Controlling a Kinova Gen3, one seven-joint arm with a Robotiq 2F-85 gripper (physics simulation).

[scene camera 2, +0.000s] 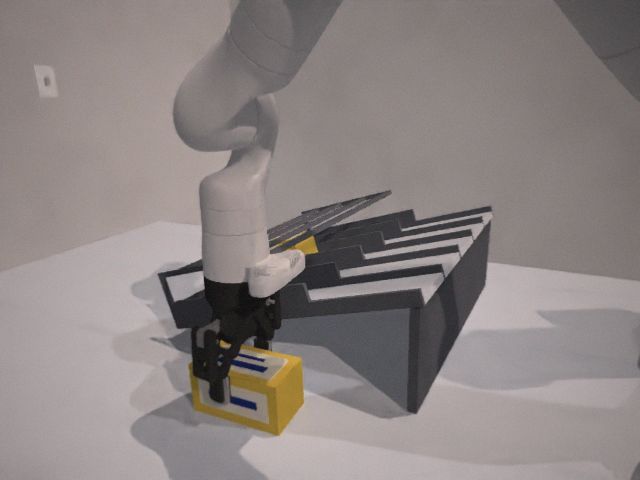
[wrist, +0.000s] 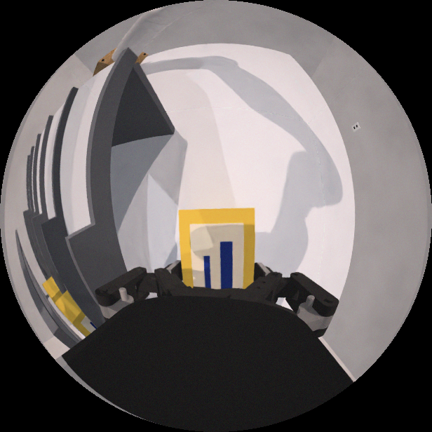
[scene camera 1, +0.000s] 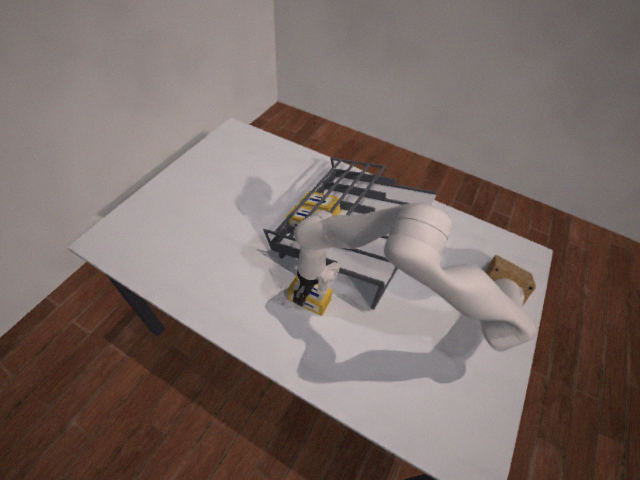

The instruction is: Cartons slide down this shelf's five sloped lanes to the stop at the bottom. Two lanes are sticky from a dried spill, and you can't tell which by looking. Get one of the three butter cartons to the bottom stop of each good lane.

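Frame: origin at the arm's base, x back, y left, z down, level; millimetres.
Where they show: gripper, fingertip midpoint: [scene camera 2: 243, 382] [scene camera 1: 308, 293].
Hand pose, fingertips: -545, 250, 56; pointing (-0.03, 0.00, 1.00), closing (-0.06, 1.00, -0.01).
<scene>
After its pixels a point has its place, as x, y, z.
One yellow butter carton [scene camera 1: 324, 303] {-481, 271, 26} [scene camera 2: 289, 397] {-479, 255, 57} [wrist: 216, 250] with white-and-blue labels lies flat on the table beside the shelf. My gripper [scene camera 1: 307, 294] {-545, 250, 56} [scene camera 2: 240, 369] {-545, 250, 56} [wrist: 218, 270] is open, pointing down, with its fingers astride this carton on opposite sides. The dark shelf [scene camera 1: 377, 296] {-347, 189, 5} [scene camera 2: 413, 356] {-349, 188, 11} [wrist: 101, 150] has five sloped white lanes. Two more yellow cartons show on its lower part in scene camera 1, one [scene camera 1: 330, 203] {-613, -44, -42} beside the other [scene camera 1: 294, 217] {-701, 50, -16}, partly behind the wire rack and arm. Their exact lanes and contact with the stop are hard to tell.
A dark wire rack [scene camera 1: 358, 165] [scene camera 2: 356, 200] stands over the lower part of the lanes. The shelf's side wall is close to the gripper. The arm's brown base block [scene camera 1: 511, 271] {-3, -59, -39} stands at the table's far right in scene camera 1. The white table [scene camera 1: 206, 289] {-847, 371, 88} carries everything.
</scene>
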